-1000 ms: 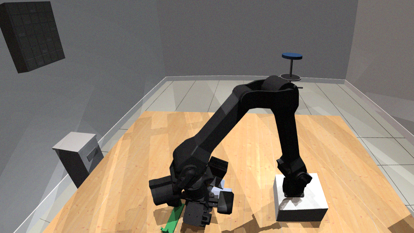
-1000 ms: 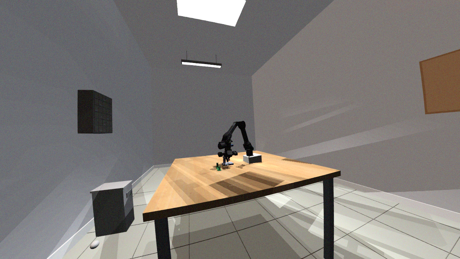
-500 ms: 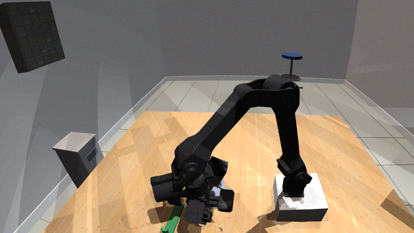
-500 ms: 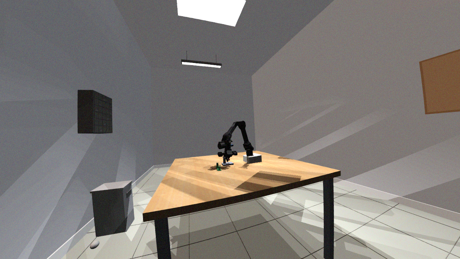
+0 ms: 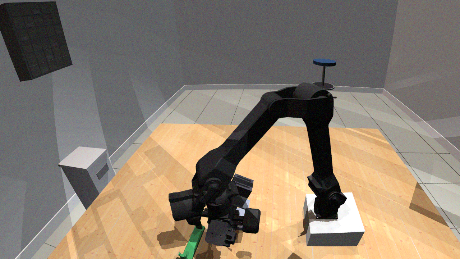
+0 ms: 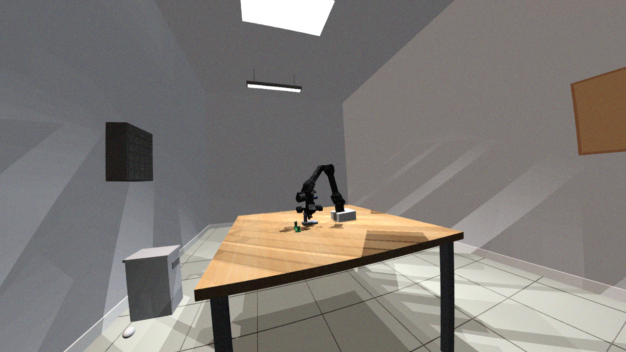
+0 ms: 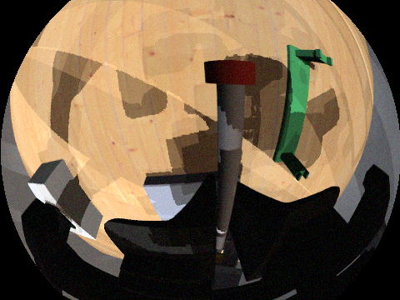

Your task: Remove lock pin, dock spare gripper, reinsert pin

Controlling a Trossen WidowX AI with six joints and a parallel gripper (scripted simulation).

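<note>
Right now the grey mount is 1 cm behind my gripper tip and 7 cm to the right of it. Round my gripper tip: spare gripper (2 cm behind, 7 cm to the right, 8 cm above); then green cradle (10 cm ahead, 4 cm to the left, 2 cm below).
</note>
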